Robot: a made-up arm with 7 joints.
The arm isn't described. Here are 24 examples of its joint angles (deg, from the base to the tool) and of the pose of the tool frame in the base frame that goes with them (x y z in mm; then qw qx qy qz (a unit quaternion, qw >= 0)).
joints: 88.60 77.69 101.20 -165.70 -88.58 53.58 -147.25
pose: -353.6 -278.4 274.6 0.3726 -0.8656 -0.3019 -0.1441
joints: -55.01 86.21 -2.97 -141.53 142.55 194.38 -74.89
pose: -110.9 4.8 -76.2 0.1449 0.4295 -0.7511 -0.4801
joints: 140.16 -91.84 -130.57 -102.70 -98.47 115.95 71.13
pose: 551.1 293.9 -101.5 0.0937 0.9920 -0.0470 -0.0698
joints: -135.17 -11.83 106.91 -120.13 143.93 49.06 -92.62
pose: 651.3 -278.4 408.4 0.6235 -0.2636 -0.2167 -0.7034
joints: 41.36 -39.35 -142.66 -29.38 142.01 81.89 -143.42
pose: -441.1 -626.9 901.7 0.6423 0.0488 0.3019 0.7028
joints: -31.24 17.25 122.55 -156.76 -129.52 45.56 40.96
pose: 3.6 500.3 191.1 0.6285 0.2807 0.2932 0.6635
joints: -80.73 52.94 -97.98 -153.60 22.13 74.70 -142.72
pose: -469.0 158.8 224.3 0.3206 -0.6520 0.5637 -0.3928
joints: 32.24 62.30 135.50 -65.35 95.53 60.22 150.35
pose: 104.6 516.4 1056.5 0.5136 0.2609 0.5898 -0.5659
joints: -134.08 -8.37 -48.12 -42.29 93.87 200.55 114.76
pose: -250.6 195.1 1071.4 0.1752 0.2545 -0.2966 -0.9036
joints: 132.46 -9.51 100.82 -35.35 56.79 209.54 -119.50
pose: -108.4 -217.3 1104.3 0.9645 0.0787 -0.1943 -0.1606
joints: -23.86 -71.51 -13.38 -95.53 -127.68 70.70 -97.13
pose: -188.0 -132.4 1115.5 0.3754 0.7439 -0.2420 -0.4971
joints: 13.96 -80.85 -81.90 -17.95 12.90 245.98 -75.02
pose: -697.3 -232.9 453.0 0.6345 -0.4045 -0.6585 0.0130
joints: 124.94 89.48 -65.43 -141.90 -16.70 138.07 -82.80
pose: 485.1 250.5 62.4 0.5755 0.1238 0.6265 -0.5108
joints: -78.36 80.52 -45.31 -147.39 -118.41 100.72 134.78
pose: -371.7 65.2 -64.4 0.5950 0.5010 -0.3310 -0.5343
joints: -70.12 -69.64 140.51 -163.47 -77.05 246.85 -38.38
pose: 155.6 65.5 49.3 0.2342 -0.0338 -0.9661 0.1036
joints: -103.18 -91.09 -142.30 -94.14 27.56 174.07 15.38
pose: -236.0 515.8 -206.3 0.0980 -0.8873 -0.2937 0.3417
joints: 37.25 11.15 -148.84 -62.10 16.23 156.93 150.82
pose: -85.1 -349.6 1150.8 0.3597 0.4031 0.4616 -0.7036
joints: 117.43 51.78 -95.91 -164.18 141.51 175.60 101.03
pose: 324.3 -102.6 269.7 0.4161 0.2398 0.8599 -0.1728
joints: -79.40 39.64 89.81 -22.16 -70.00 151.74 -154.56
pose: 248.1 -454.1 1077.4 0.7826 0.3454 0.4822 -0.1889
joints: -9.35 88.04 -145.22 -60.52 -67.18 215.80 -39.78
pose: 576.8 -402.0 646.6 0.4481 0.0840 0.6265 -0.6322
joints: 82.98 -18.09 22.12 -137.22 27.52 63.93 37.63
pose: -166.0 550.7 367.4 0.3714 0.7458 0.4459 -0.3270
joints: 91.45 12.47 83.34 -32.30 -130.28 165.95 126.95
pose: -349.9 116.9 1109.6 0.9543 -0.1975 -0.2108 -0.0766
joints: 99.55 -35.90 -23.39 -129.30 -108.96 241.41 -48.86
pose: 85.9 338.1 672.1 0.0393 0.5754 -0.4832 -0.6588
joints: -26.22 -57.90 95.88 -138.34 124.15 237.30 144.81
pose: 185.7 388.2 348.2 0.7731 0.1798 0.6043 -0.0691
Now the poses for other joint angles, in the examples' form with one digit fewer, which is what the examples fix.
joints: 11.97 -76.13 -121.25 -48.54 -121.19 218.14 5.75
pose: -565 -491 364 0.715 0.633 -0.220 0.201
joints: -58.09 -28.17 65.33 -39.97 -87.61 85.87 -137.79
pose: 178 402 1172 0.671 0.436 0.366 -0.476
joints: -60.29 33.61 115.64 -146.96 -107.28 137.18 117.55
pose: 184 489 344 0.166 -0.889 -0.117 -0.410
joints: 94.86 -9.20 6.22 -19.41 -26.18 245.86 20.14
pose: -24 -52 1080 0.664 0.442 0.184 -0.575
